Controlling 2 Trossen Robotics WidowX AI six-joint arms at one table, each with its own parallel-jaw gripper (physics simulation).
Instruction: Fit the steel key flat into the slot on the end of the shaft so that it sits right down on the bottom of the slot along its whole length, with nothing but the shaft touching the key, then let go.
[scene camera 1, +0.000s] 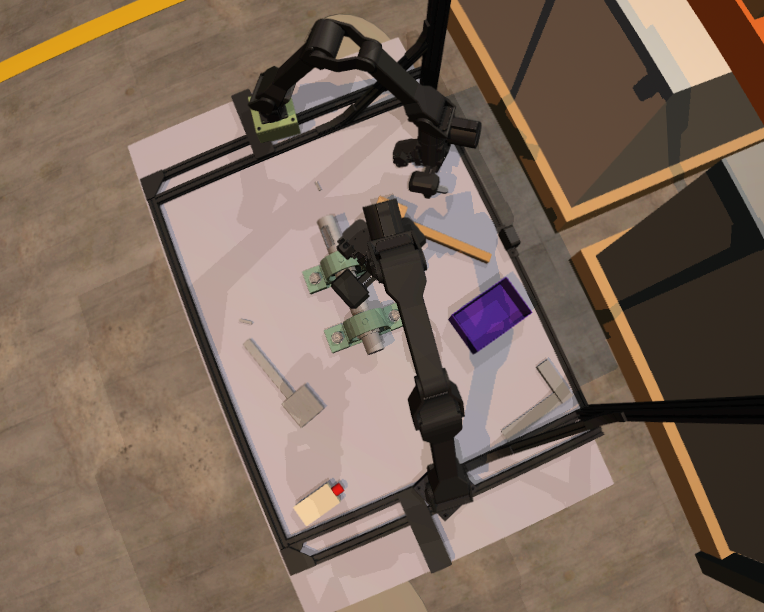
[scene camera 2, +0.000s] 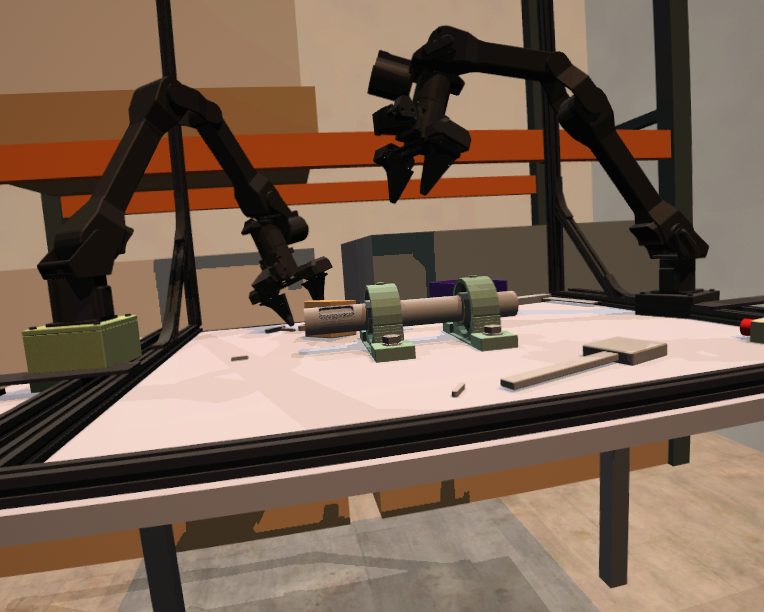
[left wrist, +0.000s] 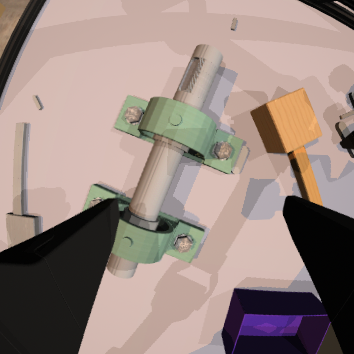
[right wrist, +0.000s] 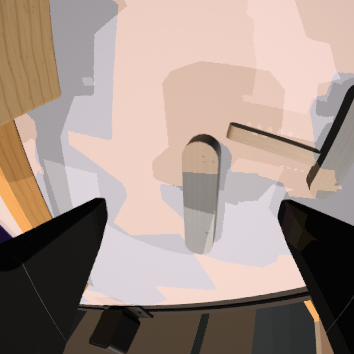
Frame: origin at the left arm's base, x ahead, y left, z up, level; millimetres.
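Where they show: left gripper, fingertip midpoint: (scene camera 2: 407, 199) (left wrist: 203, 206); right gripper, fingertip midpoint: (left wrist: 351, 134) (right wrist: 195, 208); left arm's base, link origin: (scene camera 1: 445, 488) (scene camera 2: 676, 292); right arm's base, link origin: (scene camera 1: 272, 109) (scene camera 2: 83, 322).
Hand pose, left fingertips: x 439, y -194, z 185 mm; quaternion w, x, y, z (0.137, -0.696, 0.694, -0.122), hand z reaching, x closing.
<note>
Each offset is from my left fingertips to the centre of the thing. "spot": to the spot under its first point.
The grey shaft {dx +28, dy +36, dz -174 mm} (scene camera 1: 327, 230) (scene camera 2: 433, 310) (left wrist: 159, 175) lies level in two green bearing blocks. Its end slot {spot: dx +138, dy +1, dz -164 mm} (scene camera 2: 336, 313) (left wrist: 191, 75) shows a hatched inside and no key in it. In the right wrist view, a round-ended steel key {dx +70, dy -273, dz -218 mm} (right wrist: 201, 195) lies flat on the table between the spread fingers of my right gripper (right wrist: 195, 208) (scene camera 2: 304, 311), which is open and low above it. A second round-ended bar {dx +134, dy -300, dz -219 mm} (right wrist: 334, 152) and a thinner bar {dx +115, dy -279, dz -220 mm} (right wrist: 272, 141) lie to its right. My left gripper (scene camera 2: 408, 196) (left wrist: 203, 206) is open and empty, high above the shaft.
A wooden mallet {dx -14, dy -181, dz -199 mm} (left wrist: 292, 120) (scene camera 1: 452, 242) lies beside the shaft, near the key. A purple bin {dx -238, dy -140, dz -188 mm} (scene camera 1: 489, 315) (left wrist: 275, 300) stands at the right. A grey mallet {dx -13, dy +293, dz -216 mm} (scene camera 1: 302, 404) (scene camera 2: 624, 350), a bottle with a red cap {dx -274, dy +411, dz -210 mm} (scene camera 1: 316, 504) and small pale pieces {dx +139, dy +264, dz -220 mm} (scene camera 1: 245, 321) {dx +264, dy -77, dz -220 mm} (scene camera 1: 317, 186) lie farther off.
</note>
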